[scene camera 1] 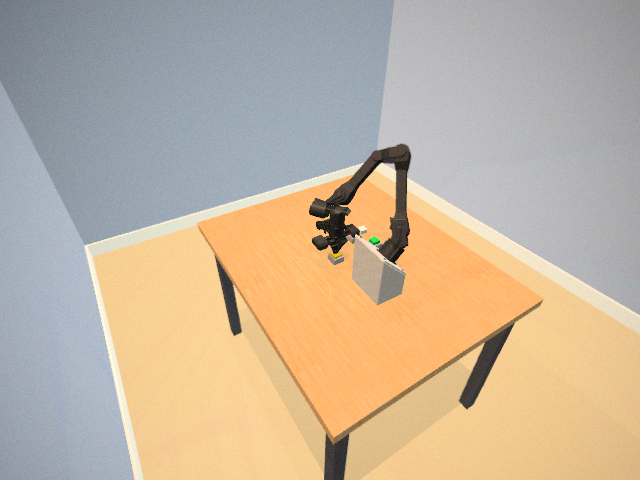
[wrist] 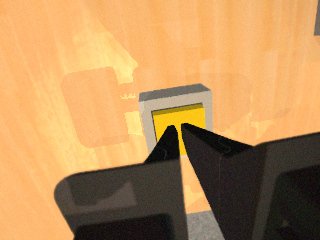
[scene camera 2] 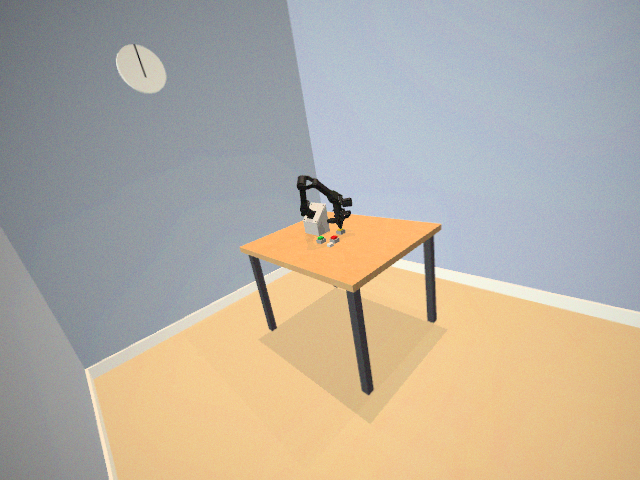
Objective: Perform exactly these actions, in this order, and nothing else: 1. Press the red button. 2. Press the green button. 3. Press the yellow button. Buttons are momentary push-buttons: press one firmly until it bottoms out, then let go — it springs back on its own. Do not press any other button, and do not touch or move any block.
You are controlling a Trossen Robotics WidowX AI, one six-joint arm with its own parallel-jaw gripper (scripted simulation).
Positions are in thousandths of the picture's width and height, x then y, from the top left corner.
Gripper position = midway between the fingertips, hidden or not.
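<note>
A yellow button (wrist: 611, 477) is there for me to see. I can see my own gripper (scene camera 1: 524, 528) as well, and the wrist view (wrist: 555, 544) shows the gripper too.
</note>
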